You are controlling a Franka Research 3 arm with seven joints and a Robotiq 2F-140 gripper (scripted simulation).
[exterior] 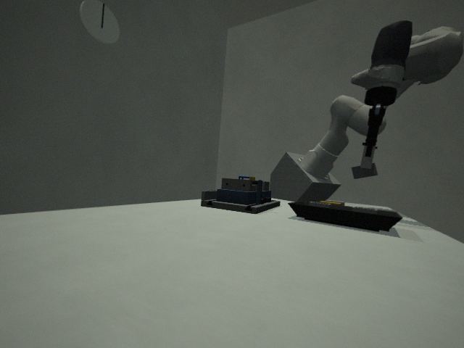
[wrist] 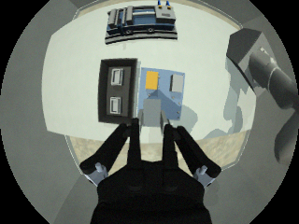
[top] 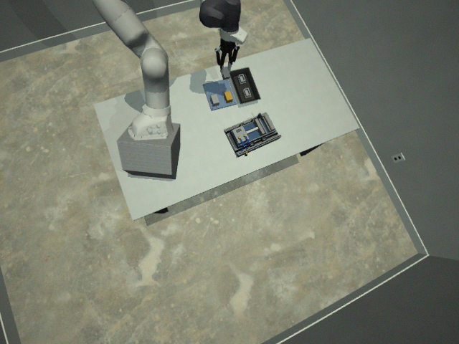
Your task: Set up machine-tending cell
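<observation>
The brass blank lies 90 mm to the right of my hand and 160 mm below it.
</observation>
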